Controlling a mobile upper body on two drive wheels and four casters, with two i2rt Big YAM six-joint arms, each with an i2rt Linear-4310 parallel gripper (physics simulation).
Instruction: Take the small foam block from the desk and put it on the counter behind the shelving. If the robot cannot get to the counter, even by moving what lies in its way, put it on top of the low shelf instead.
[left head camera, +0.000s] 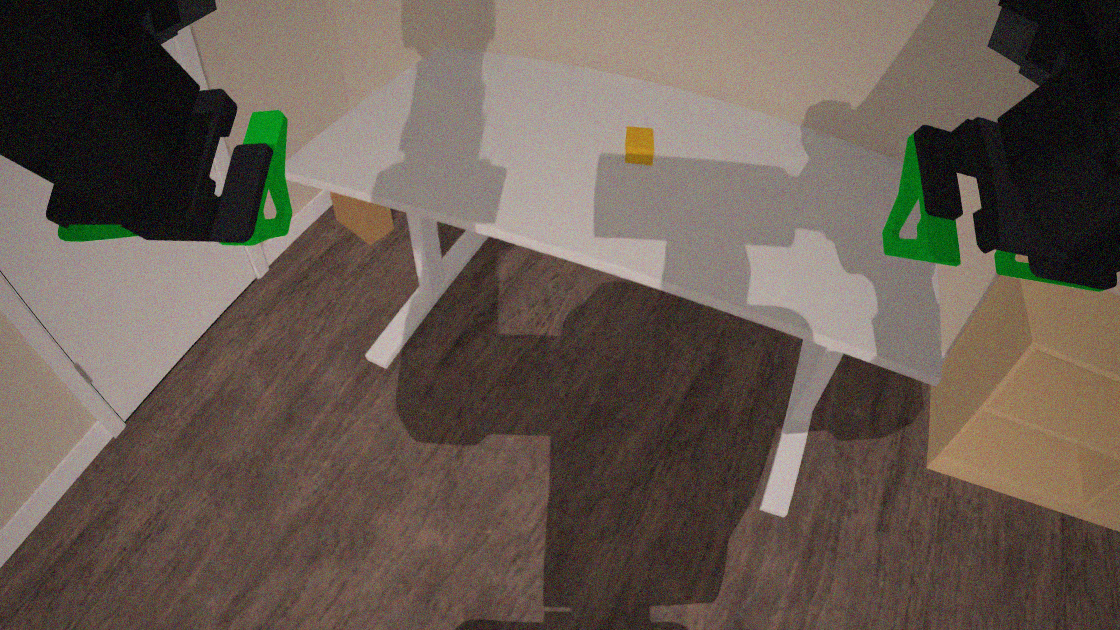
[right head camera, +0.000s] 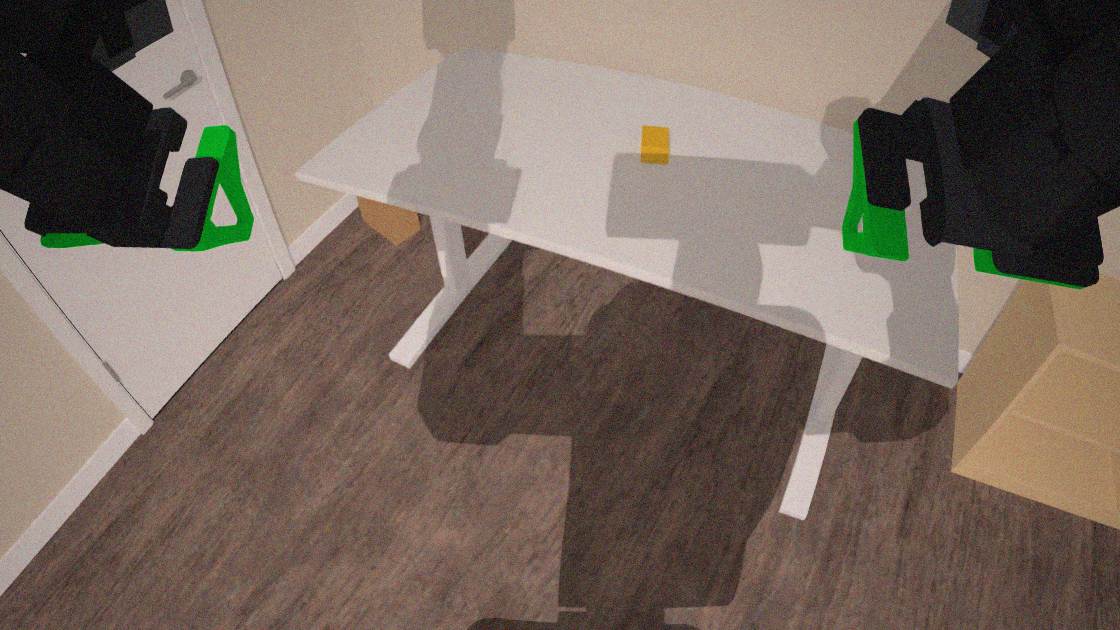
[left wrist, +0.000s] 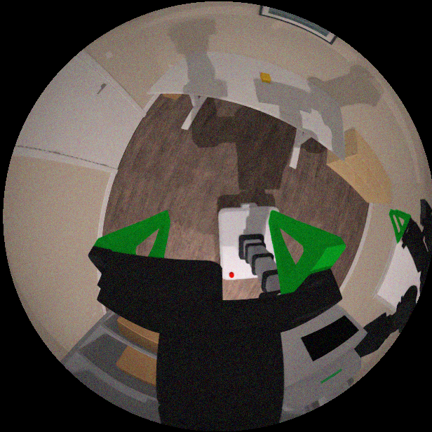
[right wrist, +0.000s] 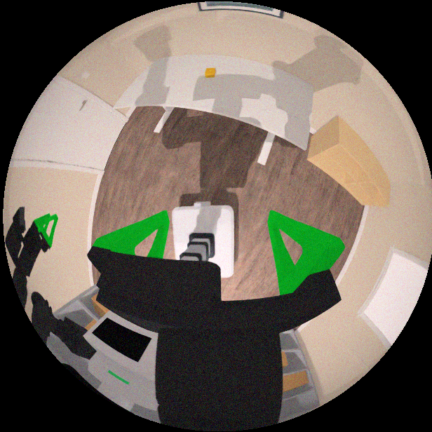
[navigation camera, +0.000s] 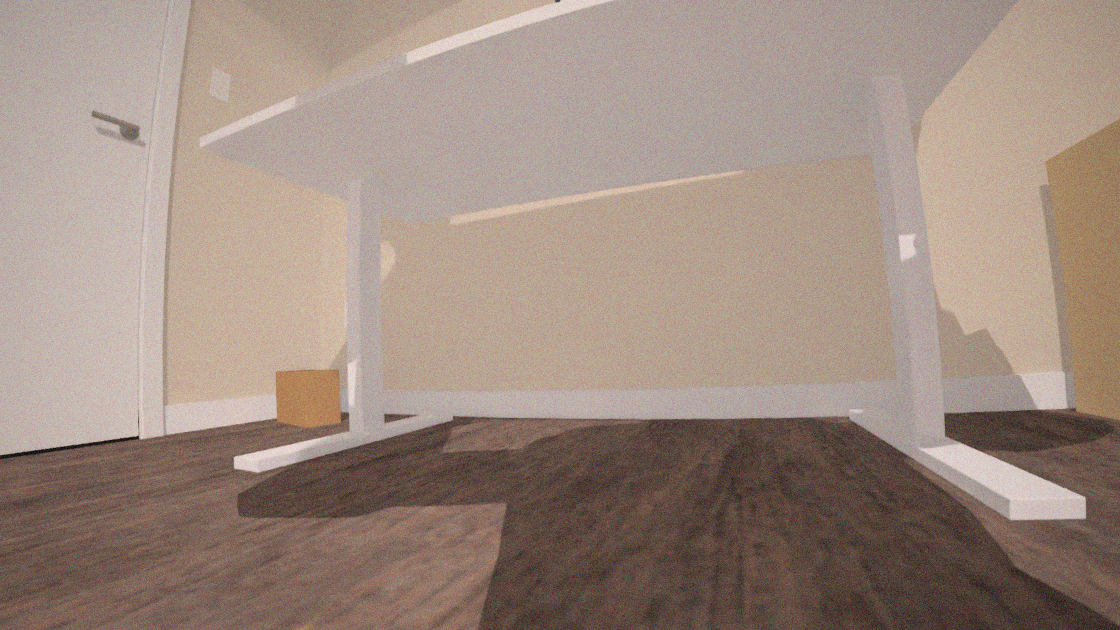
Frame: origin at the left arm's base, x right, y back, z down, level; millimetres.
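Where they show: left gripper, between the fingertips: (left head camera: 223, 223) (right head camera: 194, 229); right gripper, between the fingertips: (left head camera: 944, 254) (right head camera: 914, 249).
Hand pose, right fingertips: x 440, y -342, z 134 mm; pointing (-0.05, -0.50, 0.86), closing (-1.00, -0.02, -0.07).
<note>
After its pixels a point has its place.
The small yellow foam block (left head camera: 639, 145) @(x 360, y -1247, z 645 mm) (right head camera: 654, 144) @(x 360, y -1247, z 645 mm) (left wrist: 265, 77) (right wrist: 210, 72) sits on the white desk (left head camera: 548, 101) @(x 154, y -1528, z 690 mm) (right head camera: 571, 101) @(x 167, y -1528, z 690 mm), toward its back edge and partly at a shadow's edge. My left gripper (left head camera: 180, 211) @(x 0, y -350, z 131 mm) (right head camera: 148, 219) (left wrist: 219, 215) is open and empty, raised at the left of the head views. My right gripper (left head camera: 979, 242) @(x 440, y -342, z 134 mm) (right head camera: 951, 246) @(x 440, y -342, z 134 mm) (right wrist: 218, 215) is open and empty, raised at the right. Both are apart from the block. A light wooden shelf unit (left head camera: 979, 376) @(x 1387, y -937, z 1069 mm) (right head camera: 1002, 368) @(x 1406, y -981, z 1083 mm) stands right of the desk. The counter behind the shelving does not show.
A brown box (left head camera: 361, 215) @(x -529, y -1784, z 1272 mm) (right head camera: 389, 219) @(x -519, y -1777, z 1283 mm) (navigation camera: 307, 398) @(x -513, y -1779, z 1316 mm) is on the floor by the desk's left leg (navigation camera: 364, 305) @(x -215, y -1515, z 1055 mm). The right leg (navigation camera: 908, 297) @(x 882, y -1030, z 1134 mm) has a long foot projecting forward. A white door (left head camera: 156, 297) @(x -1128, y -1228, z 1128 mm) (navigation camera: 70, 235) @(x -1036, y -1431, z 833 mm) is at the left. Grey shelving (left wrist: 107, 380) with boxes stands behind me.
</note>
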